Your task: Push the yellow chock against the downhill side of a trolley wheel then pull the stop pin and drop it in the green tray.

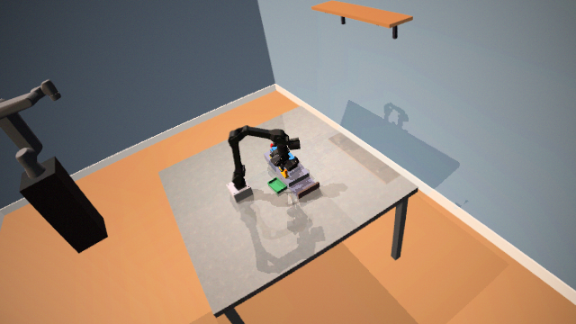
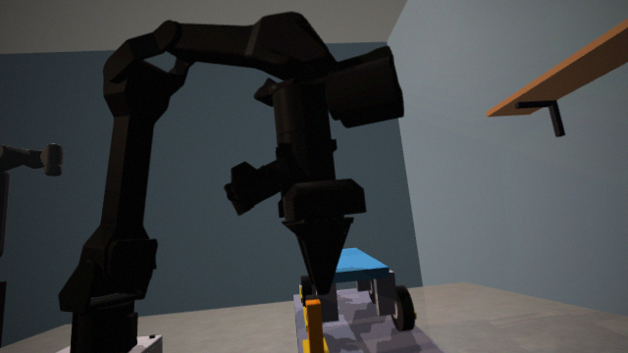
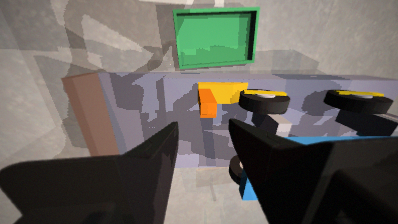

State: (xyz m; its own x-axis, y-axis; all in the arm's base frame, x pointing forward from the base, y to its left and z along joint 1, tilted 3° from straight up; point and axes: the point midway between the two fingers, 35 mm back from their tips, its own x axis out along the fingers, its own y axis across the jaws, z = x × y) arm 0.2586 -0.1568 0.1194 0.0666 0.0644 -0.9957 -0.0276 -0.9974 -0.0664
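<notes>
Now: gripper tip 50 mm short of the red-headed stop pin, 250 mm to the right of it and 10 mm above it. Round my gripper tip: grey ramp (60 mm ahead, 120 mm to the left, 90 mm below); yellow chock (30 mm to the left, 50 mm below); blue-topped trolley (60 mm ahead, 130 mm to the left, 20 mm below).
</notes>
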